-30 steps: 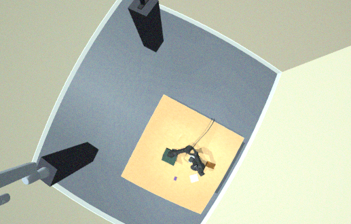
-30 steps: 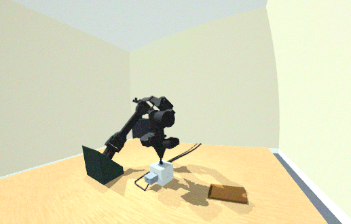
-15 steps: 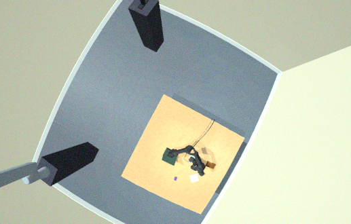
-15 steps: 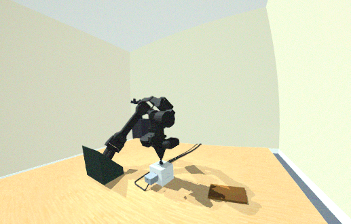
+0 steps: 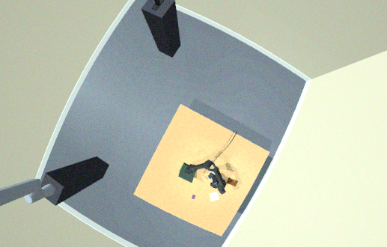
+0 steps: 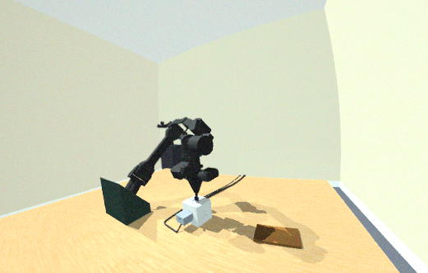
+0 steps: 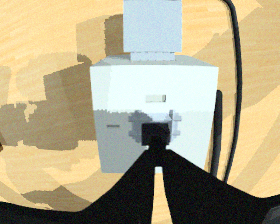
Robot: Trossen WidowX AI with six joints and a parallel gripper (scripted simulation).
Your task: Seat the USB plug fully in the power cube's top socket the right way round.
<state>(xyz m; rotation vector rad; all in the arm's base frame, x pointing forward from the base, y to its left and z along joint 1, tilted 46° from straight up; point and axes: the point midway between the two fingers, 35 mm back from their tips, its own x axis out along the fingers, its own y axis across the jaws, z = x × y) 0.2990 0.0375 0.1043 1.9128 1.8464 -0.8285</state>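
Now: the dark USB plug 2 cm below my gripper tip. From my gripper tip the other things lie so: purple object 5 cm behind, 40 cm to the right, 10 cm below; pale flat patch 18 cm ahead, 27 cm to the right, 10 cm below; flat orange pad 28 cm ahead, 1 cm to the left, 10 cm below.
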